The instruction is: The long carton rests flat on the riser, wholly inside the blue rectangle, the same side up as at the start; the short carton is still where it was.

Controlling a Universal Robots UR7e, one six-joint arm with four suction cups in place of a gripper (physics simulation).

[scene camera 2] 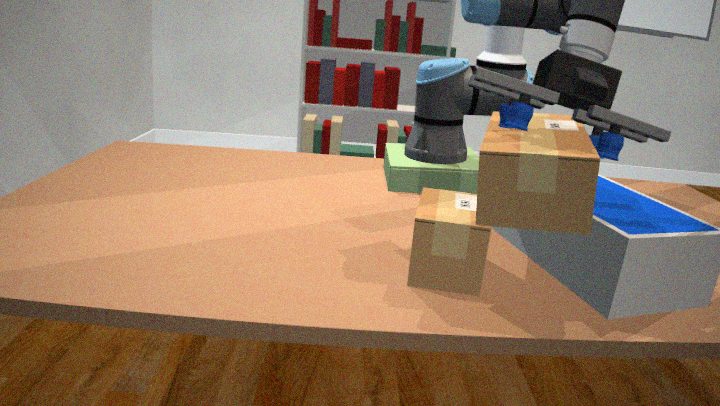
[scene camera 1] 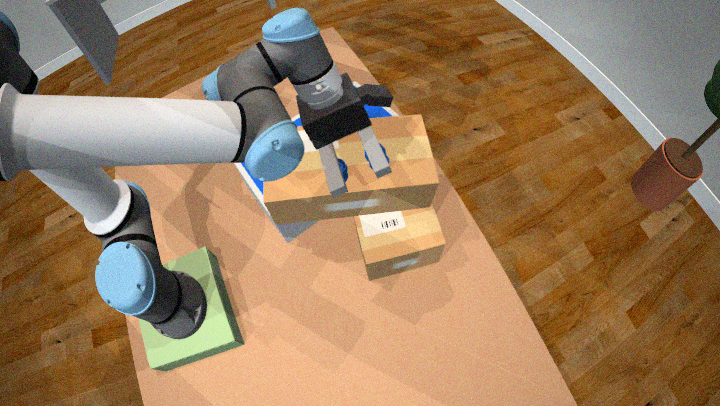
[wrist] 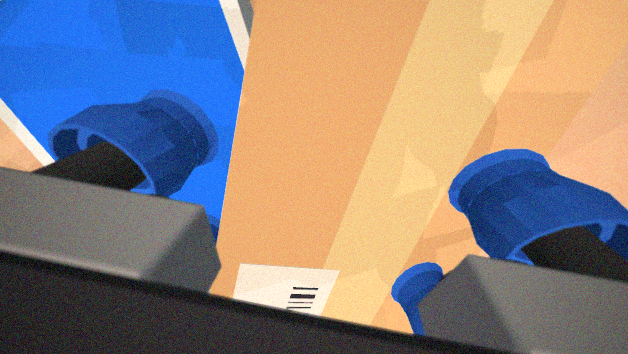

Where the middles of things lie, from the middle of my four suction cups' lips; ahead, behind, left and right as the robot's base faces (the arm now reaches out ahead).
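My suction cup is 2 cm past the long carton point(scene camera 2: 545, 179), 2 cm to the left of it and 5 cm above it. Counted from my suction cup: riser with blue rectangle point(scene camera 2: 642, 256), 11 cm to the left, 2 cm behind, 16 cm below; short carton point(scene camera 1: 394, 242), 15 cm to the right, 1 cm ahead, 17 cm below.
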